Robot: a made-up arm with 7 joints. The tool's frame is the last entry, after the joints. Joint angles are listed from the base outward. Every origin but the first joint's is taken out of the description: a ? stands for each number. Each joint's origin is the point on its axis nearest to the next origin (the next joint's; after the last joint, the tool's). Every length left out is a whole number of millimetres.
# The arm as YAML. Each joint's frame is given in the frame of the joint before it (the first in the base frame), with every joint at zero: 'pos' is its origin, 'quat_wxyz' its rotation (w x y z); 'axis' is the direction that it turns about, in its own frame. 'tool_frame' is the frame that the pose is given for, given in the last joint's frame.
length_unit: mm
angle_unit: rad
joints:
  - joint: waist
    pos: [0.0, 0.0, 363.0]
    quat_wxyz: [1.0, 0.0, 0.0, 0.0]
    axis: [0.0, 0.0, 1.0]
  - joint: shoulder
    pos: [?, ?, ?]
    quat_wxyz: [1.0, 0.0, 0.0, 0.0]
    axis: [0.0, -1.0, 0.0]
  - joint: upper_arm
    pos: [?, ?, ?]
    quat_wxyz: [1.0, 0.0, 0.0, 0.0]
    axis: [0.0, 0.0, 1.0]
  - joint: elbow
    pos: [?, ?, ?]
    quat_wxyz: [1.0, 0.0, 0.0, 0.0]
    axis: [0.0, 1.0, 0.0]
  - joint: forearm
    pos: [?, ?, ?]
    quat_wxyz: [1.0, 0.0, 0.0, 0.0]
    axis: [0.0, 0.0, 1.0]
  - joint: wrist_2
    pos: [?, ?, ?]
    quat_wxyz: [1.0, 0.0, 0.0, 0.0]
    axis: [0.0, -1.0, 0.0]
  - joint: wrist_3
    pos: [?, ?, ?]
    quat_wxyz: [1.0, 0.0, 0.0, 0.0]
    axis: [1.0, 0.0, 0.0]
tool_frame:
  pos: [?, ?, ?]
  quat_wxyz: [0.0, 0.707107, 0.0, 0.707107]
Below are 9 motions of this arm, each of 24 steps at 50 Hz.
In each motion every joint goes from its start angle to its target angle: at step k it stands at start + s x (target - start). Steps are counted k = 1, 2, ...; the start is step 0. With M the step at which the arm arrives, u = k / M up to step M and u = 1 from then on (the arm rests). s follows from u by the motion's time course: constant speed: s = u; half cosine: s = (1 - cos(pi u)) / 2; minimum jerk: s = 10 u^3 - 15 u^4 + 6 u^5.
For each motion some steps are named. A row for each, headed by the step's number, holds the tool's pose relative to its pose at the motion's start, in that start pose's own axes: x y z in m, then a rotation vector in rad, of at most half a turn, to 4 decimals.
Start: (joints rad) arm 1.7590 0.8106 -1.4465 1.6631 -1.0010 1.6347 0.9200
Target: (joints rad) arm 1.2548 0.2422 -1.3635 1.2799 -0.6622 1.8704 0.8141
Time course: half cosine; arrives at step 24
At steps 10, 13, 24:
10: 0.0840 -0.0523 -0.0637 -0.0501 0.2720 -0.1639
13: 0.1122 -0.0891 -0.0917 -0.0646 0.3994 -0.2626
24: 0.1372 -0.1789 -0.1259 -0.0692 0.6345 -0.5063

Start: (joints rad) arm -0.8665 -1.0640 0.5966 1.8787 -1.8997 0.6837 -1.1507
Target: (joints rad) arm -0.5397 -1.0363 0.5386 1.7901 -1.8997 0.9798 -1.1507
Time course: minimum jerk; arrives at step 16
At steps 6, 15, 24:
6: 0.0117 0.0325 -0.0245 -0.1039 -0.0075 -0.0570
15: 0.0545 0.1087 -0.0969 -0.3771 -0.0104 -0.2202
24: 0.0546 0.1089 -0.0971 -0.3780 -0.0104 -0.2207

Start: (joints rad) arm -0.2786 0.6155 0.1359 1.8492 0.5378 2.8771 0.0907
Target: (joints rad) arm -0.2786 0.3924 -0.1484 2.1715 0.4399 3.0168 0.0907
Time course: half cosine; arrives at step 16
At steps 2, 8, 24:
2: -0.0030 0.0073 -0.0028 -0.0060 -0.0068 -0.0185
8: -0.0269 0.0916 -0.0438 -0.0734 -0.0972 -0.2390
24: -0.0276 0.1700 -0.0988 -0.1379 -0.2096 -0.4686

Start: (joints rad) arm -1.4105 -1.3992 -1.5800 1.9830 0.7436 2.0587 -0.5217
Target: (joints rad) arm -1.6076 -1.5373 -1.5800 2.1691 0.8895 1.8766 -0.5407
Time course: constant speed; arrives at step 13
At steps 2, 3, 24:
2: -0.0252 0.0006 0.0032 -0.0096 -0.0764 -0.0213
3: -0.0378 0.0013 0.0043 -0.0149 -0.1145 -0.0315
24: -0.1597 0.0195 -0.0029 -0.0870 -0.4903 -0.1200

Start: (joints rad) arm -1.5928 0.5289 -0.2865 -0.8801 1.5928 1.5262 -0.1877
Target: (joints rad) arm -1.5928 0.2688 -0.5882 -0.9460 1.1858 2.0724 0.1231
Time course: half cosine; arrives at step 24
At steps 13, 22, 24:
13: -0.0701 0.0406 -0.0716 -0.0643 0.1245 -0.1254
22: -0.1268 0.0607 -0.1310 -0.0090 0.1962 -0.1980
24: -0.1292 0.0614 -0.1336 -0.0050 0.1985 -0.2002

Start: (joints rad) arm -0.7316 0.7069 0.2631 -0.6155 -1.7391 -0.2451 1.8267
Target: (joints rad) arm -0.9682 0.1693 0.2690 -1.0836 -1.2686 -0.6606 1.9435
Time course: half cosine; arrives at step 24
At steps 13, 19, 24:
13: -0.0853 0.1118 0.0099 -0.2014 -0.0967 -0.0390
19: -0.1222 0.1815 0.0279 -0.3128 -0.1270 -0.0786
24: -0.1314 0.2032 0.0351 -0.3459 -0.1326 -0.0932

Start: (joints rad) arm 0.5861 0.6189 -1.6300 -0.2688 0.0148 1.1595 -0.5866
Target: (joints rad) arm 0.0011 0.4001 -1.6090 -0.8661 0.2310 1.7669 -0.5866
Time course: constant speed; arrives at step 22
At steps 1, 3, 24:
1: 0.0239 0.0040 -0.0127 -0.0296 0.0648 -0.0130
3: 0.0698 0.0087 -0.0403 -0.0849 0.1955 -0.0383
24: 0.3304 -0.1091 -0.3671 -0.3096 1.4806 -0.1866

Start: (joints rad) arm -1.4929 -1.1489 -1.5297 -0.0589 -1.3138 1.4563 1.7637
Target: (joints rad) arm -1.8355 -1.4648 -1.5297 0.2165 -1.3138 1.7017 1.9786
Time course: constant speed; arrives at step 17
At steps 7, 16, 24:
7: -0.1920 -0.0141 -0.0344 0.0892 -0.3000 0.0211
16: -0.4194 -0.0061 -0.1442 0.1449 -0.7074 0.0855
24: -0.4422 -0.0038 -0.1606 0.1468 -0.7537 0.0949

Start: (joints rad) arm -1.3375 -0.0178 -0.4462 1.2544 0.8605 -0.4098 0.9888
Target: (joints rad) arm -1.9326 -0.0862 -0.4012 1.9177 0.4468 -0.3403 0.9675
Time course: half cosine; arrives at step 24
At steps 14, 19, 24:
14: 0.1750 0.2320 0.0161 -0.0895 0.0113 0.6218
19: 0.2061 0.3478 0.0402 -0.1337 -0.0429 0.8576
24: 0.2109 0.3922 0.0531 -0.1512 -0.0738 0.9421

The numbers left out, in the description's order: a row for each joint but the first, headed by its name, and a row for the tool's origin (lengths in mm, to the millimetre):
shoulder: 0.0 -50.0 0.0
upper_arm: 0.0 0.0 380.0
elbow: 21.0 60.0 0.0
forearm: -22.0 0.0 419.0
wrist_2: 0.0 -78.0 0.0
wrist_3: 10.0 0.0 71.0
tool: 0.0 0.0 0.0

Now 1 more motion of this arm.
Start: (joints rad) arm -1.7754 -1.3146 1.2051 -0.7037 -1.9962 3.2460 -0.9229
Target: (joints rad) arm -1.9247 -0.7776 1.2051 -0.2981 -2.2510 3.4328 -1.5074
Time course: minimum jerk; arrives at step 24
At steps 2, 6, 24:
2: -0.0010 0.0003 0.0011 -0.0022 0.0017 -0.0034
6: -0.0209 0.0071 0.0223 -0.0465 0.0347 -0.0694
24: -0.1745 0.1487 0.2302 -0.5270 0.3365 -0.6992

